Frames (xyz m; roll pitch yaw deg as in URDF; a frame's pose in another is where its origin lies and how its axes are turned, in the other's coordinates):
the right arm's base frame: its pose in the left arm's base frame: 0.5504 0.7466 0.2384 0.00 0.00 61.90
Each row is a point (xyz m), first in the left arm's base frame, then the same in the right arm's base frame.
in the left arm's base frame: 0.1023 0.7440 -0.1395
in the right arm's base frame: -0.2134 0.3941 -0.3779
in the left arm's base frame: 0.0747 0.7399 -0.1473
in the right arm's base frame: -0.2300 0.4165 -0.3857
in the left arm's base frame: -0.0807 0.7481 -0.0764
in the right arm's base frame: -0.2959 0.5574 -0.3148
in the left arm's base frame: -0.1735 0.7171 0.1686
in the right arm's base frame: -0.3670 0.6247 -0.0698
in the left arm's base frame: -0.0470 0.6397 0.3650
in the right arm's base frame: -0.3757 0.4766 0.1266
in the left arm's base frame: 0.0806 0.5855 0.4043
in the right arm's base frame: -0.3634 0.3385 0.1659
